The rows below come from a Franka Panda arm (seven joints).
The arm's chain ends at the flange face. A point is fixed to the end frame.
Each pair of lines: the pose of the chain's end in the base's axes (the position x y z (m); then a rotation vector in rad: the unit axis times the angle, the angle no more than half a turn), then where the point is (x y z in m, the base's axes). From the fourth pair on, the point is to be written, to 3 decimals.
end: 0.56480 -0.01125 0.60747 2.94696 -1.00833 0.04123
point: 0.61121 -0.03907 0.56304
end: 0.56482 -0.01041 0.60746 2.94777 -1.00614 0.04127
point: 0.61128 -0.03815 0.56303
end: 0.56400 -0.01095 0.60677 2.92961 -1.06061 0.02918
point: 0.60911 -0.04023 0.56194
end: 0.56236 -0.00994 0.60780 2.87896 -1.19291 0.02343
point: 0.605 -0.043 0.563
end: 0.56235 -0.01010 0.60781 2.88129 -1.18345 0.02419
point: 0.605 -0.043 0.563
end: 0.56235 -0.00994 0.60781 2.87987 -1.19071 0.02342
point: 0.605 -0.043 0.563
